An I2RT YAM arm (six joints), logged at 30 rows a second.
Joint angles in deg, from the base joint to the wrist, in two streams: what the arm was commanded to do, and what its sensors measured. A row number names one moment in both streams.
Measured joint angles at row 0: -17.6 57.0 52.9 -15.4 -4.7 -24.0
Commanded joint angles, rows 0 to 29: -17.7 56.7 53.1 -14.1 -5.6 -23.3; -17.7 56.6 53.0 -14.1 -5.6 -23.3; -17.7 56.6 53.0 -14.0 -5.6 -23.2; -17.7 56.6 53.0 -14.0 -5.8 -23.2; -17.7 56.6 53.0 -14.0 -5.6 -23.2; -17.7 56.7 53.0 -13.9 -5.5 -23.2; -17.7 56.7 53.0 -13.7 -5.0 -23.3; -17.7 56.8 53.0 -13.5 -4.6 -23.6; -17.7 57.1 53.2 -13.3 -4.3 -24.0; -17.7 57.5 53.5 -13.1 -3.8 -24.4; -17.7 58.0 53.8 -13.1 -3.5 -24.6; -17.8 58.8 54.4 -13.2 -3.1 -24.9; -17.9 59.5 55.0 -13.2 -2.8 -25.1; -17.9 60.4 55.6 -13.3 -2.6 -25.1; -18.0 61.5 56.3 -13.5 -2.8 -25.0; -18.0 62.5 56.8 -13.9 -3.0 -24.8; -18.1 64.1 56.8 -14.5 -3.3 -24.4; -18.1 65.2 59.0 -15.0 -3.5 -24.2; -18.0 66.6 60.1 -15.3 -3.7 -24.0; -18.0 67.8 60.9 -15.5 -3.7 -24.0; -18.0 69.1 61.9 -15.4 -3.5 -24.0; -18.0 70.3 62.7 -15.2 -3.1 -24.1; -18.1 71.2 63.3 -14.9 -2.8 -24.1; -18.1 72.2 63.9 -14.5 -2.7 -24.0; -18.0 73.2 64.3 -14.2 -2.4 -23.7; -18.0 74.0 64.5 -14.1 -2.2 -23.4; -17.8 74.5 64.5 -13.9 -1.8 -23.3; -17.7 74.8 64.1 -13.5 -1.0 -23.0; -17.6 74.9 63.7 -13.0 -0.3 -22.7; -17.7 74.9 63.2 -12.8 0.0 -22.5
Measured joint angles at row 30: -17.9 74.7 63.7 -15.2 -2.3 -24.0
